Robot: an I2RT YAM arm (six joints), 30 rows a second.
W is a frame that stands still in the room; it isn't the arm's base.
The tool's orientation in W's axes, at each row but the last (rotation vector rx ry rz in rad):
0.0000, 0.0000, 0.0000
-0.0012, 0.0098, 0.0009
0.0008, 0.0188, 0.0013
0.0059, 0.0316, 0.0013
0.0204, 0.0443, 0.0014
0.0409, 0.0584, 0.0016
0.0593, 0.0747, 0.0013
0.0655, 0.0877, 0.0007
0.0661, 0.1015, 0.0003
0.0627, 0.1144, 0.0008
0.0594, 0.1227, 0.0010
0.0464, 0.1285, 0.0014
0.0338, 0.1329, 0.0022
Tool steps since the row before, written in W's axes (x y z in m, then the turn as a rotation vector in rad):
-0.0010, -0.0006, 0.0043, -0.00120, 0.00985, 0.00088
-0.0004, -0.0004, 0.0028, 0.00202, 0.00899, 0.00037
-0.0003, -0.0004, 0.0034, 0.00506, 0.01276, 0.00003
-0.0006, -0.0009, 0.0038, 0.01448, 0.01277, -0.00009
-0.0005, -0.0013, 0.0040, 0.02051, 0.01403, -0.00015
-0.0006, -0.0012, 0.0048, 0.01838, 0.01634, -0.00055
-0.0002, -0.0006, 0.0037, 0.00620, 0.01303, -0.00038
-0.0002, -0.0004, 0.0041, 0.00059, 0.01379, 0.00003
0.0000, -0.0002, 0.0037, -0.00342, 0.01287, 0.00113
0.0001, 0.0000, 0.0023, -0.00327, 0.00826, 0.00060
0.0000, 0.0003, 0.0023, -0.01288, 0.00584, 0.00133
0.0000, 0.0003, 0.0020, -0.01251, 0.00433, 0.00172
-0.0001, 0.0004, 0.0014, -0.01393, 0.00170, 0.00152
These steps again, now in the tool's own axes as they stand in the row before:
-0.0010, -0.0006, 0.0043, -0.00120, 0.00985, 0.00088
-0.0004, -0.0004, 0.0028, 0.00202, 0.00899, 0.00040
-0.0004, -0.0004, 0.0034, 0.00508, 0.01275, 0.00012
-0.0007, -0.0009, 0.0038, 0.01449, 0.01275, 0.00029
-0.0007, -0.0012, 0.0040, 0.02052, 0.01400, 0.00047
-0.0009, -0.0010, 0.0048, 0.01843, 0.01630, -0.00014
-0.0005, -0.0004, 0.0037, 0.00626, 0.01299, -0.00069
-0.0006, -0.0001, 0.0041, 0.00063, 0.01376, -0.00082
-0.0004, 0.0000, 0.0037, -0.00347, 0.01291, -0.00007
-0.0002, 0.0001, 0.0023, -0.00328, 0.00827, -0.00029
-0.0003, 0.0004, 0.0023, -0.01292, 0.00587, -0.00060
-0.0003, 0.0004, 0.0020, -0.01261, 0.00439, -0.00010
-0.0003, 0.0004, 0.0014, -0.01400, 0.00175, -0.00040

